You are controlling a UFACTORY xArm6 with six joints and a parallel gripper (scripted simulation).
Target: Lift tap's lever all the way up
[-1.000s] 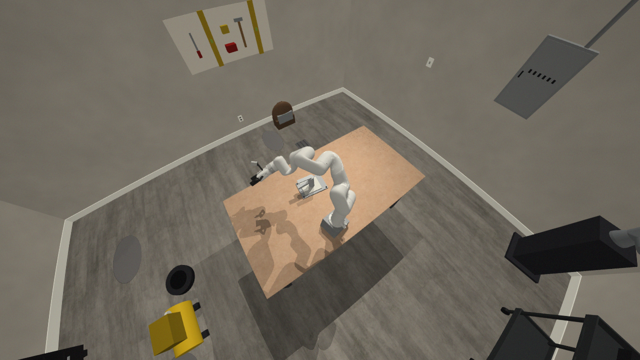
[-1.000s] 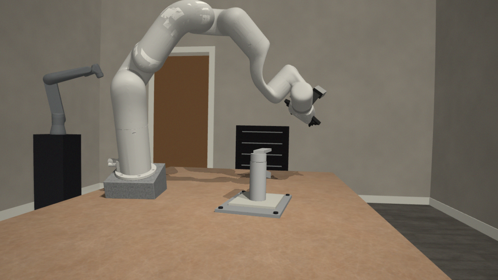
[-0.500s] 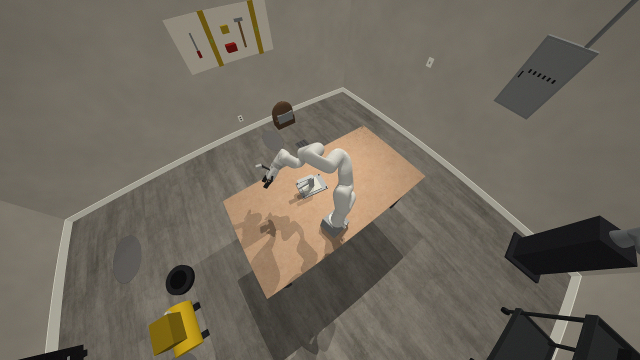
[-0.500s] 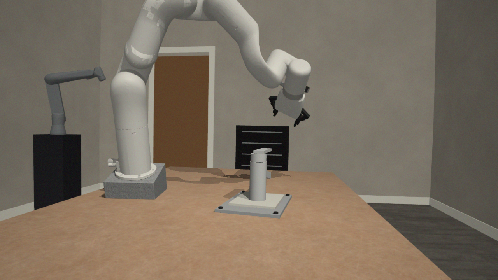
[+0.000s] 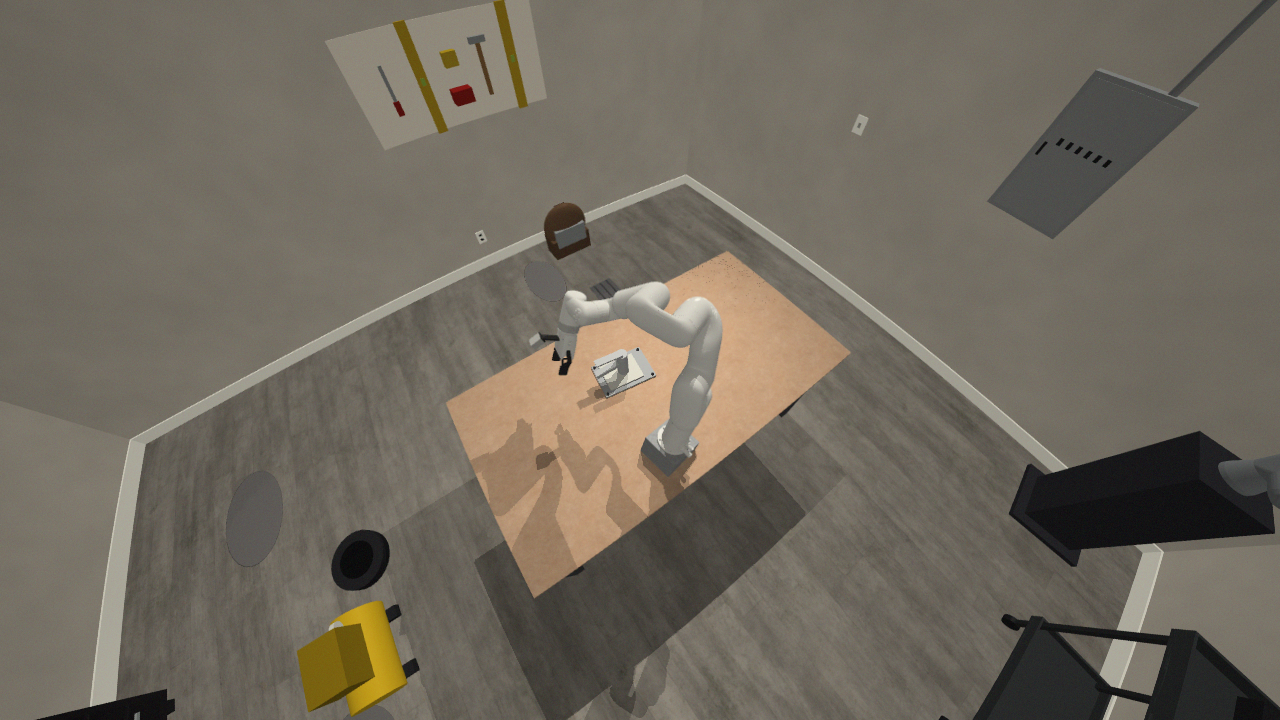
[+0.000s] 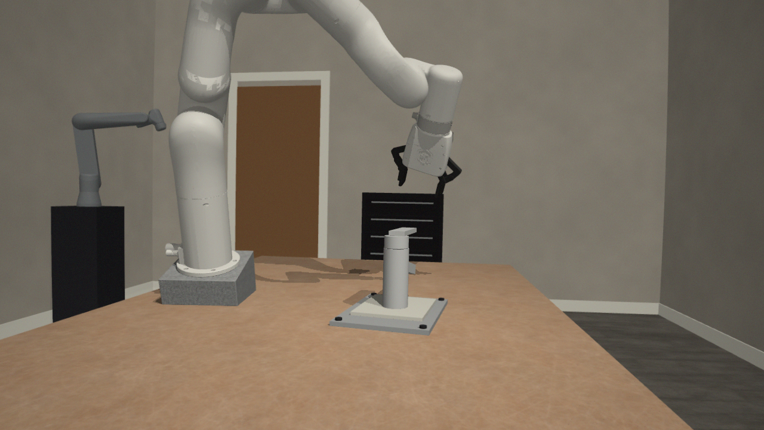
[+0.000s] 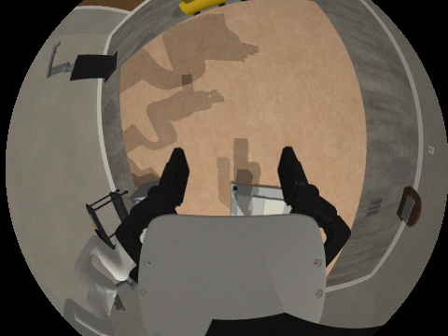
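The tap lever lies 21 cm to the right of my hand, 10 cm below it and 5 cm behind it.
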